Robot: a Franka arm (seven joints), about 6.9 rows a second.
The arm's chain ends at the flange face. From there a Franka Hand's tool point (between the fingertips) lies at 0.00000 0.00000 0.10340 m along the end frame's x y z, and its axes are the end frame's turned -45 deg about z.
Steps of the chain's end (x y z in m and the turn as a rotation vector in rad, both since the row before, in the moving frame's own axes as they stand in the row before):
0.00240 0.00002 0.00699 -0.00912 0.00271 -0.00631
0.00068 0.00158 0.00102 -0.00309 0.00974 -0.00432
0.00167 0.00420 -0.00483 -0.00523 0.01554 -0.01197
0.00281 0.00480 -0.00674 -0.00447 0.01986 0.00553
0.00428 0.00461 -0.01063 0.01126 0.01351 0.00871
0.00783 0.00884 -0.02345 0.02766 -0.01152 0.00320
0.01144 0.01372 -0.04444 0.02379 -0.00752 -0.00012
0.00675 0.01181 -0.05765 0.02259 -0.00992 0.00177
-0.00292 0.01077 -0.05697 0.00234 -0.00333 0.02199
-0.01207 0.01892 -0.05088 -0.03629 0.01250 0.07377
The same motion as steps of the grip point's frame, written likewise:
0.00122 0.00258 0.00699 -0.00837 -0.00453 -0.00631
-0.00015 0.00254 0.00101 -0.00907 0.00470 -0.00432
-0.00103 0.00566 -0.00484 -0.01469 0.00729 -0.01197
-0.00029 0.00716 -0.00676 -0.01720 0.01088 0.00553
0.00158 0.00646 -0.01065 -0.00159 0.01752 0.00871
0.00047 0.00893 -0.02350 0.02770 0.01141 0.00320
-0.00042 0.01550 -0.04447 0.02214 0.01150 -0.00012
-0.00265 0.01075 -0.05768 0.02299 0.00896 0.00177
-0.00975 0.00514 -0.05697 0.00401 -0.00070 0.02199
-0.02378 0.00834 -0.05096 -0.03450 -0.01682 0.07377

